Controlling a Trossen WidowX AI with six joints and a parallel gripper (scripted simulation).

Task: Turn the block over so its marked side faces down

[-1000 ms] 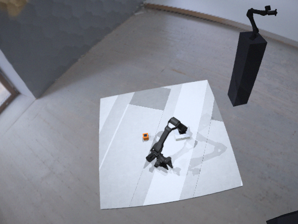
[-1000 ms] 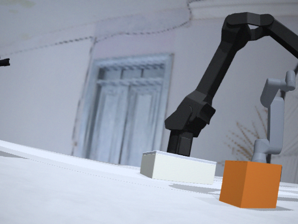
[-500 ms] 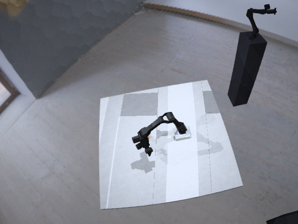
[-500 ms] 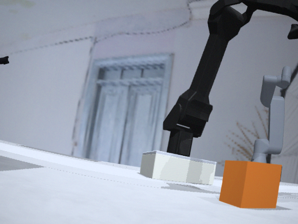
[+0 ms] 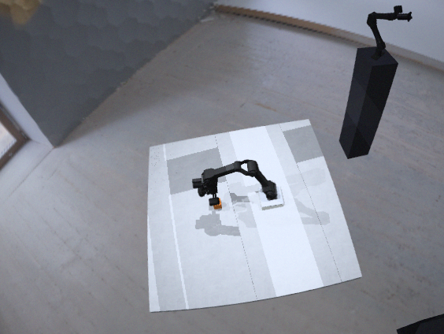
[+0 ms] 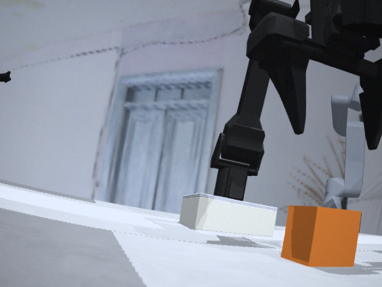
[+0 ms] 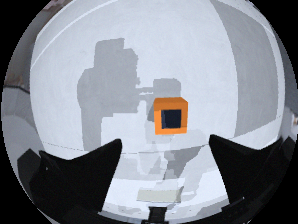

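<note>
Right now the orange block is 8 cm below my gripper tip and 1 cm to the right of it.
</note>
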